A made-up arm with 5 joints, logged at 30 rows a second.
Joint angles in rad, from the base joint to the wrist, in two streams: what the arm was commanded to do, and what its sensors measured. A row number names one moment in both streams.
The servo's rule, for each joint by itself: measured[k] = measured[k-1] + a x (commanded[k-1-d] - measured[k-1]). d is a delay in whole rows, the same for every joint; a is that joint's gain. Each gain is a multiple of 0.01, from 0.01 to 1. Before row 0 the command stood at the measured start. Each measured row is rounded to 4 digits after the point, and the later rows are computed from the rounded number. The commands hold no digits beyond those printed.
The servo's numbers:
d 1
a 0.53 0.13 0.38 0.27 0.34
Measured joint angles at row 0: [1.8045, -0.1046, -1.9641, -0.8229, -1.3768]
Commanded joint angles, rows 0 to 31: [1.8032, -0.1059, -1.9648, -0.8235, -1.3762]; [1.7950, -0.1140, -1.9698, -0.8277, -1.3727]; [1.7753, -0.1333, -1.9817, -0.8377, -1.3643]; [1.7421, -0.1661, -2.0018, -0.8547, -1.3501]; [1.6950, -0.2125, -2.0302, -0.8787, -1.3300]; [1.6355, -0.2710, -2.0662, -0.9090, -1.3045]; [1.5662, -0.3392, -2.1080, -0.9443, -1.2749]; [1.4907, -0.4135, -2.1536, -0.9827, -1.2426]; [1.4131, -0.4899, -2.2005, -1.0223, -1.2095]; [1.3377, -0.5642, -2.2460, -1.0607, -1.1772]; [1.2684, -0.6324, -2.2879, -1.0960, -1.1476]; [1.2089, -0.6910, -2.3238, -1.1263, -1.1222]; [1.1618, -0.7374, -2.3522, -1.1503, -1.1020]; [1.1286, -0.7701, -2.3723, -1.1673, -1.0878]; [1.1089, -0.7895, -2.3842, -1.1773, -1.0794]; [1.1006, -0.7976, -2.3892, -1.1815, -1.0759]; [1.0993, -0.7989, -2.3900, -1.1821, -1.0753]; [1.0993, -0.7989, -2.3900, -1.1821, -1.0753]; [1.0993, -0.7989, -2.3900, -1.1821, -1.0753]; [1.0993, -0.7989, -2.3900, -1.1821, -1.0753]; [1.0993, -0.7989, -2.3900, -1.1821, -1.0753]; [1.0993, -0.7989, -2.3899, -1.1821, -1.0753]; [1.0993, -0.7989, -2.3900, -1.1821, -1.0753]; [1.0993, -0.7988, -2.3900, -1.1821, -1.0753]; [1.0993, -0.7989, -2.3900, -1.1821, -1.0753]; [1.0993, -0.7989, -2.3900, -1.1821, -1.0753]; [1.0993, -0.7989, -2.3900, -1.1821, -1.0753]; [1.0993, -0.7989, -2.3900, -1.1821, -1.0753]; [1.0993, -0.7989, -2.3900, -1.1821, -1.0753]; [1.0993, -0.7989, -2.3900, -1.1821, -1.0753]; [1.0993, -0.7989, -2.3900, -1.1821, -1.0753]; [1.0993, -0.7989, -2.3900, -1.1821, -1.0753]
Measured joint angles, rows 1 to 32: [1.8045, -0.1046, -1.9641, -0.8229, -1.3768]; [1.8038, -0.1048, -1.9644, -0.8231, -1.3766]; [1.7991, -0.1060, -1.9665, -0.8243, -1.3753]; [1.7865, -0.1095, -1.9723, -0.8279, -1.3716]; [1.7630, -0.1169, -1.9835, -0.8351, -1.3643]; [1.7270, -0.1293, -2.0012, -0.8469, -1.3526]; [1.6785, -0.1477, -2.0259, -0.8637, -1.3362]; [1.6190, -0.1726, -2.0571, -0.8855, -1.3154]; [1.5510, -0.2039, -2.0938, -0.9117, -1.2906]; [1.4779, -0.2411, -2.1343, -0.9416, -1.2630]; [1.4036, -0.2831, -2.1767, -0.9738, -1.2338]; [1.3319, -0.3285, -2.2190, -1.0068, -1.2045]; [1.2667, -0.3756, -2.2588, -1.0391, -1.1765]; [1.2111, -0.4226, -2.2943, -1.0691, -1.1512]; [1.1674, -0.4678, -2.3239, -1.0956, -1.1296]; [1.1364, -0.5096, -2.3468, -1.1177, -1.1125]; [1.1174, -0.5470, -2.3629, -1.1349, -1.1001]; [1.1078, -0.5797, -2.3732, -1.1476, -1.0917]; [1.1033, -0.6082, -2.3796, -1.1569, -1.0861]; [1.1012, -0.6330, -2.3836, -1.1637, -1.0824]; [1.1002, -0.6546, -2.3860, -1.1687, -1.0800]; [1.0997, -0.6734, -2.3875, -1.1723, -1.0784]; [1.0995, -0.6897, -2.3884, -1.1749, -1.0773]; [1.0994, -0.7039, -2.3890, -1.1768, -1.0766]; [1.0993, -0.7162, -2.3894, -1.1782, -1.0762]; [1.0993, -0.7270, -2.3896, -1.1793, -1.0759]; [1.0993, -0.7363, -2.3898, -1.1801, -1.0757]; [1.0993, -0.7444, -2.3899, -1.1806, -1.0756]; [1.0993, -0.7515, -2.3899, -1.1810, -1.0755]; [1.0993, -0.7577, -2.3899, -1.1813, -1.0754]; [1.0993, -0.7631, -2.3899, -1.1815, -1.0754]; [1.0993, -0.7678, -2.3899, -1.1817, -1.0754]
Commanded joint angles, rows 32 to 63: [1.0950, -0.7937, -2.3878, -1.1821, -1.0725]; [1.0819, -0.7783, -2.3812, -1.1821, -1.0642]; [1.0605, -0.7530, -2.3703, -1.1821, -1.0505]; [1.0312, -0.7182, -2.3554, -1.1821, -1.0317]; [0.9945, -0.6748, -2.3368, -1.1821, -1.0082]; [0.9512, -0.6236, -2.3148, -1.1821, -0.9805]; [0.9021, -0.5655, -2.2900, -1.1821, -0.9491]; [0.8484, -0.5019, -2.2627, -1.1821, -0.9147]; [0.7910, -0.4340, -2.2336, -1.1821, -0.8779]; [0.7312, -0.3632, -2.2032, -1.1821, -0.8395]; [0.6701, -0.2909, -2.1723, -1.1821, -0.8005]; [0.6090, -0.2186, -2.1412, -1.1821, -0.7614]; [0.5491, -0.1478, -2.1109, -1.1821, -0.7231]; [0.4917, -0.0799, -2.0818, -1.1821, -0.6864]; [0.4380, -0.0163, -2.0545, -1.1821, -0.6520]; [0.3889, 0.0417, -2.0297, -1.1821, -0.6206]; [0.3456, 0.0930, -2.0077, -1.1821, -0.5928]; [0.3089, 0.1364, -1.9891, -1.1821, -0.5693]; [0.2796, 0.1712, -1.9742, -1.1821, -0.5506]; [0.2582, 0.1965, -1.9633, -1.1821, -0.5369]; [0.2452, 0.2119, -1.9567, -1.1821, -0.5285]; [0.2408, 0.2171, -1.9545, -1.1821, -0.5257]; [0.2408, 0.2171, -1.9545, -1.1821, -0.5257]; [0.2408, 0.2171, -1.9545, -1.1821, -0.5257]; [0.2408, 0.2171, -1.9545, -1.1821, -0.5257]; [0.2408, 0.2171, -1.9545, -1.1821, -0.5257]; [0.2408, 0.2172, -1.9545, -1.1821, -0.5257]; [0.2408, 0.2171, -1.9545, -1.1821, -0.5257]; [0.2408, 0.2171, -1.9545, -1.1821, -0.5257]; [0.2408, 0.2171, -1.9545, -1.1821, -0.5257]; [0.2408, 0.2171, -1.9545, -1.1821, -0.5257]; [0.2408, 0.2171, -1.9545, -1.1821, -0.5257]
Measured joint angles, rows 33 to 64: [1.0993, -0.7718, -2.3899, -1.1818, -1.0754]; [1.0970, -0.7746, -2.3891, -1.1819, -1.0744]; [1.0890, -0.7751, -2.3861, -1.1820, -1.0709]; [1.0739, -0.7722, -2.3801, -1.1820, -1.0640]; [1.0513, -0.7652, -2.3707, -1.1820, -1.0530]; [1.0212, -0.7534, -2.3578, -1.1820, -1.0378]; [0.9841, -0.7365, -2.3415, -1.1820, -1.0183]; [0.9406, -0.7143, -2.3219, -1.1820, -0.9948]; [0.8917, -0.6867, -2.2994, -1.1820, -0.9676]; [0.8383, -0.6538, -2.2744, -1.1820, -0.9371]; [0.7815, -0.6160, -2.2473, -1.1820, -0.9039]; [0.7225, -0.5737, -2.2188, -1.1820, -0.8687]; [0.6623, -0.5275, -2.1893, -1.1820, -0.8322]; [0.6023, -0.4781, -2.1595, -1.1820, -0.7951]; [0.5437, -0.4263, -2.1300, -1.1820, -0.7581]; [0.4877, -0.3730, -2.1013, -1.1820, -0.7220]; [0.4353, -0.3191, -2.0741, -1.1820, -0.6875]; [0.3878, -0.2655, -2.0489, -1.1820, -0.6553]; [0.3460, -0.2133, -2.0262, -1.1820, -0.6261]; [0.3108, -0.1633, -2.0064, -1.1820, -0.6004]; [0.2829, -0.1165, -1.9900, -1.1820, -0.5788]; [0.2629, -0.0738, -1.9773, -1.1820, -0.5617]; [0.2512, -0.0360, -1.9686, -1.1820, -0.5495]; [0.2457, -0.0031, -1.9632, -1.1820, -0.5414]; [0.2431, 0.0255, -1.9599, -1.1820, -0.5361]; [0.2419, 0.0504, -1.9578, -1.1820, -0.5326]; [0.2413, 0.0721, -1.9565, -1.1820, -0.5303]; [0.2410, 0.0910, -1.9557, -1.1820, -0.5287]; [0.2409, 0.1074, -1.9552, -1.1820, -0.5277]; [0.2408, 0.1217, -1.9549, -1.1820, -0.5270]; [0.2408, 0.1341, -1.9547, -1.1820, -0.5266]; [0.2408, 0.1449, -1.9546, -1.1820, -0.5263]
